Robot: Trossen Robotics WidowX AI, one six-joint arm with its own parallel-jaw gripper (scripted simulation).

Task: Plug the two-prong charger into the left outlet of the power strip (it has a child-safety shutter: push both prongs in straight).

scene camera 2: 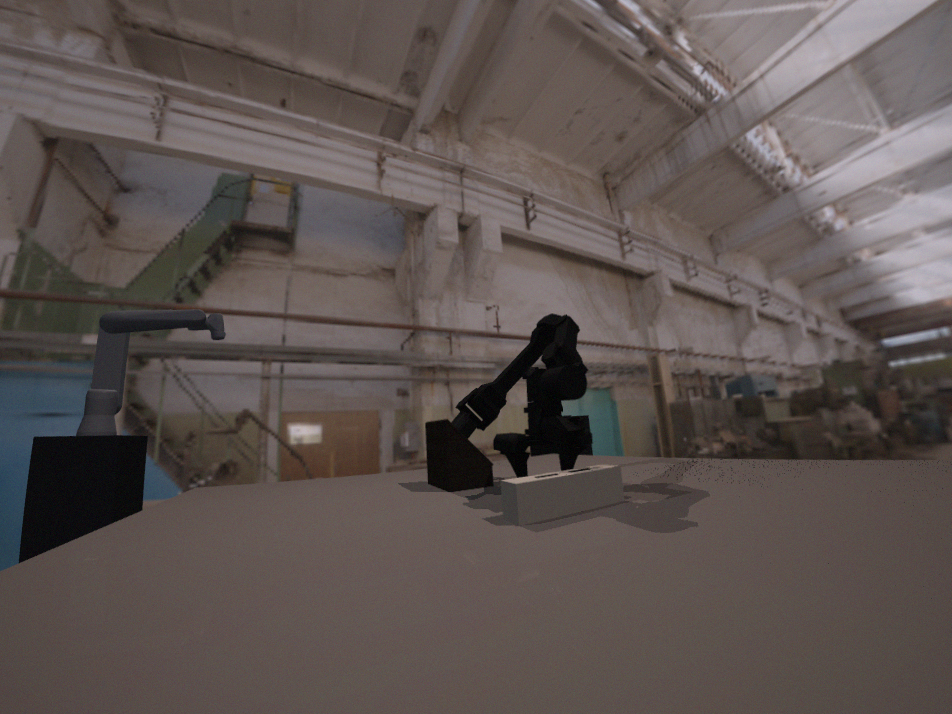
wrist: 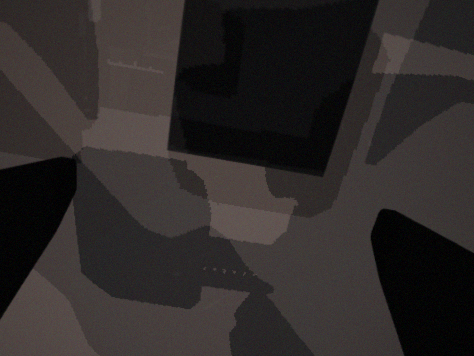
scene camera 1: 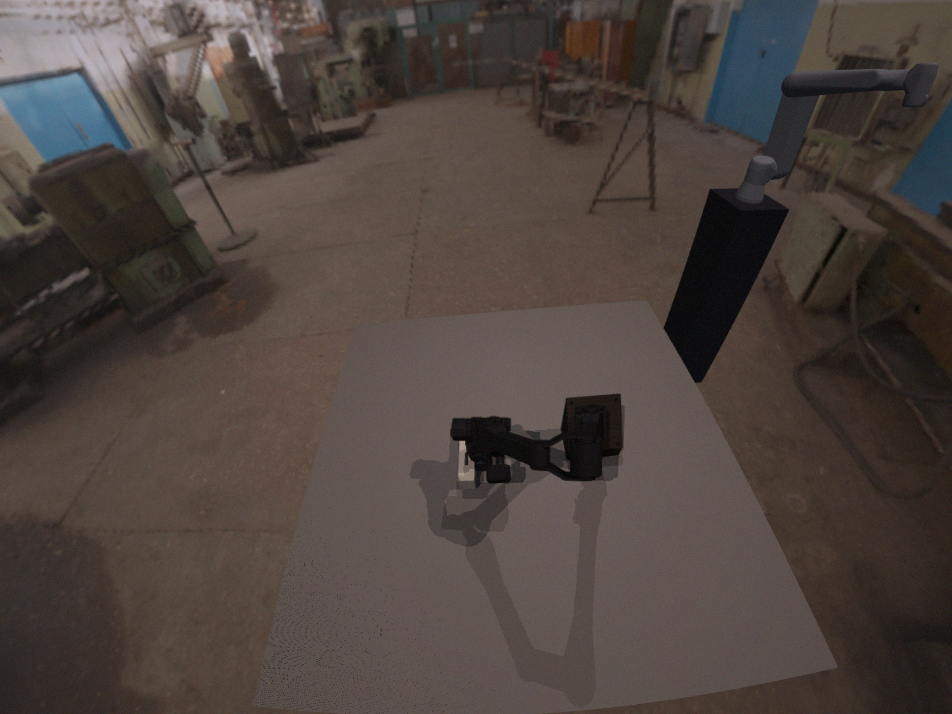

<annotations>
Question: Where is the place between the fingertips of my gripper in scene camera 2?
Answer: At 546,486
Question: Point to a black two-prong charger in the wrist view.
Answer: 268,90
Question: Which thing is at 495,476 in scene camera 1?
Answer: My gripper.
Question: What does my gripper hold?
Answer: Nothing.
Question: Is my gripper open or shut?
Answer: Open.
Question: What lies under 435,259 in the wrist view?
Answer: My gripper.
</annotations>
